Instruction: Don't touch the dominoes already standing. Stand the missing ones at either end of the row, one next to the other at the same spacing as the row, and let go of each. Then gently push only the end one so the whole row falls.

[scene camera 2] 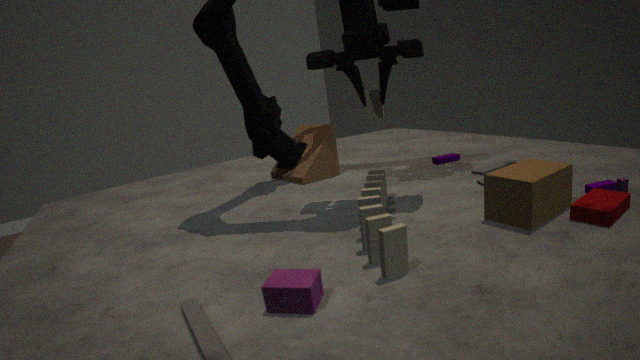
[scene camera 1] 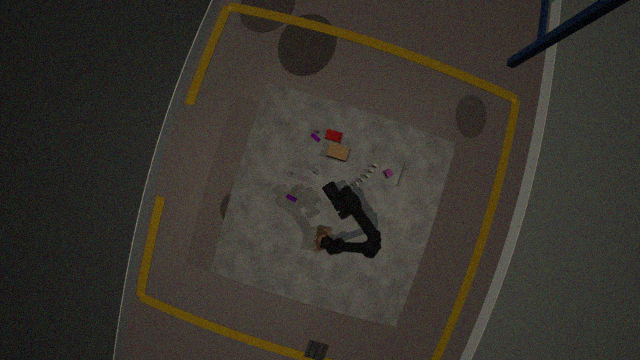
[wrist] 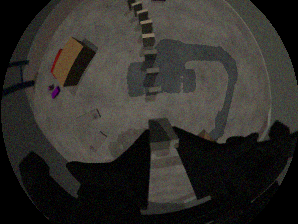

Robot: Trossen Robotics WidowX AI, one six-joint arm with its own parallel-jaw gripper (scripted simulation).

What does the gripper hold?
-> A pale domino.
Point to a pale domino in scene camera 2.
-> At 393, 247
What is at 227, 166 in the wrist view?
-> The gripper.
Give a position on a tan box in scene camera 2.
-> At 526, 194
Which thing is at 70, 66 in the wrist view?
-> A tan box.
